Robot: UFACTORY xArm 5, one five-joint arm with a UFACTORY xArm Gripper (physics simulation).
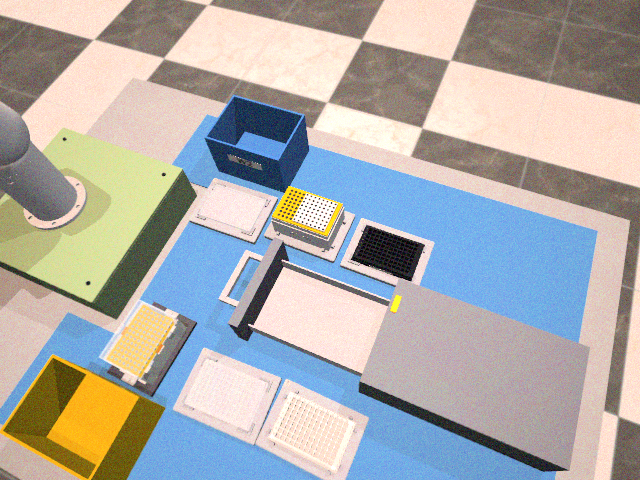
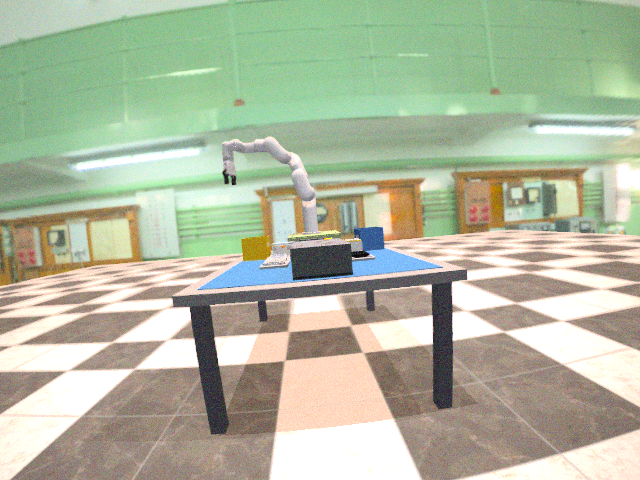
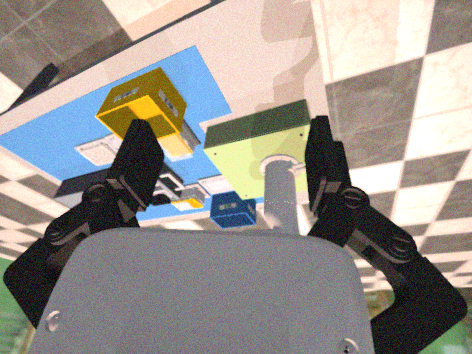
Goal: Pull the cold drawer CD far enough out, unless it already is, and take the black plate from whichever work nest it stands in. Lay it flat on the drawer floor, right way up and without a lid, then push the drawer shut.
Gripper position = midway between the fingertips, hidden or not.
Note:
In view: my gripper (image 3: 229,135), a black plate (image 1: 395,255), a yellow-topped tip rack (image 1: 304,216) and a grey cabinet (image 1: 513,388).

